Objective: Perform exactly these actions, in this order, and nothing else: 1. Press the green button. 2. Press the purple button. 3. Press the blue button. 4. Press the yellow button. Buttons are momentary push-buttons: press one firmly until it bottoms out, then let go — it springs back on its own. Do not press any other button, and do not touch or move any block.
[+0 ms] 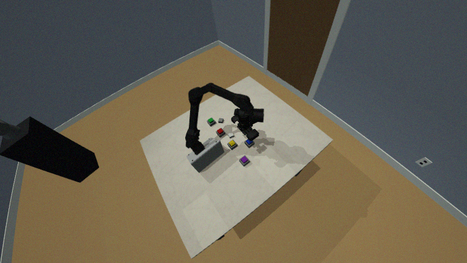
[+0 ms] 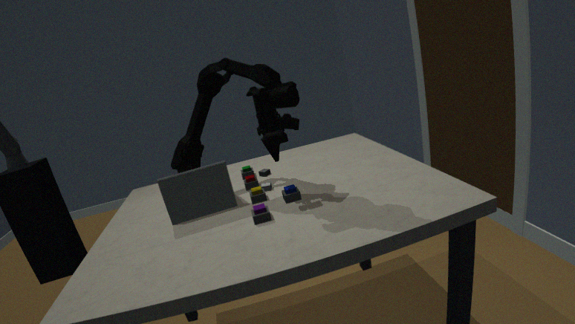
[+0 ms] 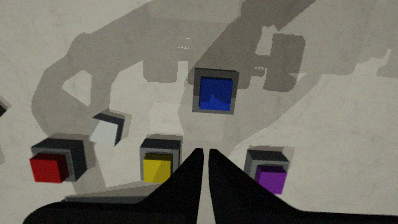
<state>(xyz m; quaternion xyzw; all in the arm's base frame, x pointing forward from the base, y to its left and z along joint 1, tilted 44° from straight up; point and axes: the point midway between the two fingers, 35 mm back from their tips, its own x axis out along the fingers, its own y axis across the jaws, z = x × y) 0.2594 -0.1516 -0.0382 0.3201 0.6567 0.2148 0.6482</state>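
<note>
Right now my gripper tip is 7 cm past the yellow button, 6 cm to the right of it and 9 cm above it. The rest, counted from my gripper tip: pale block (2 cm behind, 12 cm to the left, 11 cm below); purple button (10 cm behind, 8 cm to the right, 9 cm below); blue button (2 cm ahead, 2 cm to the right, 9 cm below).
</note>
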